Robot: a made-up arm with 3 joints. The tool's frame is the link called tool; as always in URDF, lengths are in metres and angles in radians.
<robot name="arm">
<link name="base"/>
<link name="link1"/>
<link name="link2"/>
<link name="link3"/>
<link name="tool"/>
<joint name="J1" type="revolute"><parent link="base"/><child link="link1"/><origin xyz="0.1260 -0.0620 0.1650" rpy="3.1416 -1.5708 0.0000"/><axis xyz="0 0 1"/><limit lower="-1.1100" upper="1.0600" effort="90" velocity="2.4"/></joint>
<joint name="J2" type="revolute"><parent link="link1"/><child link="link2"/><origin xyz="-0.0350 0.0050 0.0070" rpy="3.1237 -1.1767 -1.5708"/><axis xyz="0 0 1"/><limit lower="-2.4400" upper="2.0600" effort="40" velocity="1.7"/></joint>
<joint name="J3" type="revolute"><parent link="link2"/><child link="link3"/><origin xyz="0.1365 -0.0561 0.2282" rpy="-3.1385 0.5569 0.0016"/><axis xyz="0 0 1"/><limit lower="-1.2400" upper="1.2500" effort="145" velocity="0.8"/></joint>
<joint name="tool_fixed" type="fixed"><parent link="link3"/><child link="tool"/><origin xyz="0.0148 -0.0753 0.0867" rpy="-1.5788 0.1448 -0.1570"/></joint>
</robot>
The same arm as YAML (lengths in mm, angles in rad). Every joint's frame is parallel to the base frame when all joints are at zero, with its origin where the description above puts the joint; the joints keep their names.
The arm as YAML. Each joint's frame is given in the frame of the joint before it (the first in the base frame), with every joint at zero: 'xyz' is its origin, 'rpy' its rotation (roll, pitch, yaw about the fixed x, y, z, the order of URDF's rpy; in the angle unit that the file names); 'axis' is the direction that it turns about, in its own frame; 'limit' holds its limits. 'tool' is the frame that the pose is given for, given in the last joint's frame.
units:
  length: mm
  angle: rad
joints:
  - name: J1
    type: revolute
    origin:
      xyz: [126.0, -62.0, 165.0]
      rpy: [0.0, 0.0, 0.0]
    axis: [1.0, 0.0, 0.0]
    limit:
      lower: -1.11
      upper: 1.06
  - name: J2
    type: revolute
    origin:
      xyz: [7.0, -5.0, -35.0]
      rpy: [0.0, 0.0, 0.0]
    axis: [-0.3839, 0.923201, -0.0179]
    limit:
      lower: -2.44
      upper: 2.06
  - name: J3
    type: revolute
    origin:
      xyz: [38.0, 264.0, 52.0]
      rpy: [0.0, 0.0, 0.0]
    axis: [-0.162098, -0.98669, 0.0129]
    limit:
      lower: -1.24
      upper: 1.25
tool:
  origin:
    xyz: [1.0, -89.0, -74.0]
    rpy: [0.0007, 0.1492, -0.0184]

